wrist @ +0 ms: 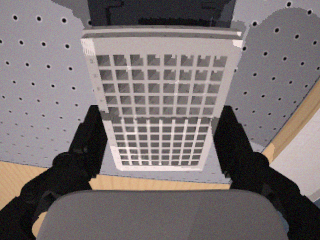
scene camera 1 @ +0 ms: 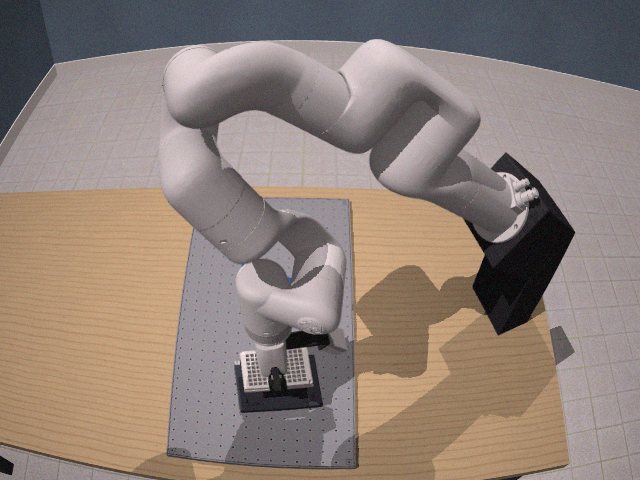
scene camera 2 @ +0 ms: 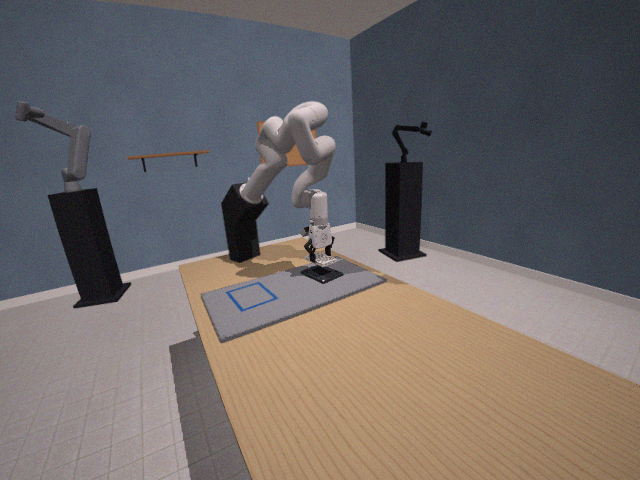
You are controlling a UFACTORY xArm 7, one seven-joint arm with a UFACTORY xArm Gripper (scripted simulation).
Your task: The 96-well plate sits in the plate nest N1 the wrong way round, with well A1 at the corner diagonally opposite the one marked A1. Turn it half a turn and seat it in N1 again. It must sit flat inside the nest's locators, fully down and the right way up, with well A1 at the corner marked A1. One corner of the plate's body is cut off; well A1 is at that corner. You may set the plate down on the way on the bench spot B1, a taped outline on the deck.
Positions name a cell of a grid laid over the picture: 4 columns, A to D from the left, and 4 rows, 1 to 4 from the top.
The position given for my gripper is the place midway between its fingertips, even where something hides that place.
In view: my gripper (scene camera 1: B4), a white 96-well plate (scene camera 1: B4) and a dark plate nest N1 (scene camera 1: B4).
The white 96-well plate also shows in the wrist view (wrist: C3). My gripper also shows in the wrist view (wrist: C2) and in scene camera 2 (scene camera 2: C3).
